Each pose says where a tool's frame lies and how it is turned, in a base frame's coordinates. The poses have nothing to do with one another.
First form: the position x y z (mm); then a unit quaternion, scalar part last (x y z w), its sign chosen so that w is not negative.
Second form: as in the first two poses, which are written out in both.
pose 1, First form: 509.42 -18.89 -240.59 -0.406 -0.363 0.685 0.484
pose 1, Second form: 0.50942 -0.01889 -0.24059 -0.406 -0.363 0.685 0.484
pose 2, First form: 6.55 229.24 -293.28 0.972 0.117 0.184 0.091
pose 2, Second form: 0.00655 0.22924 -0.29328 0.972 0.117 0.184 0.091
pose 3, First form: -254.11 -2.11 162.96 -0.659 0.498 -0.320 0.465
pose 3, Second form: -0.25411 -0.00211 0.16296 -0.659 0.498 -0.320 0.465
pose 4, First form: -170.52 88.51 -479.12 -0.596 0.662 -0.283 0.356
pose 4, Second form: -0.17052 0.08851 -0.47912 -0.596 0.662 -0.283 0.356
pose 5, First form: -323.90 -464.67 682.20 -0.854 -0.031 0.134 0.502
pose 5, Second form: -0.32390 -0.46467 0.68220 -0.854 -0.031 0.134 0.502
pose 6, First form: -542.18 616.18 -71.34 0.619 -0.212 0.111 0.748
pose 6, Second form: -0.54218 0.61618 -0.07134 0.619 -0.212 0.111 0.748
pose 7, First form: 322.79 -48.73 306.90 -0.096 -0.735 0.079 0.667
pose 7, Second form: 0.32279 -0.04873 0.30690 -0.096 -0.735 0.079 0.667
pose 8, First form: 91.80 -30.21 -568.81 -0.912 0.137 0.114 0.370
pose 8, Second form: 0.09180 -0.03021 -0.56881 -0.912 0.137 0.114 0.370
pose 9, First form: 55.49 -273.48 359.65 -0.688 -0.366 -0.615 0.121
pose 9, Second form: 0.05549 -0.27348 0.35965 -0.688 -0.366 -0.615 0.121
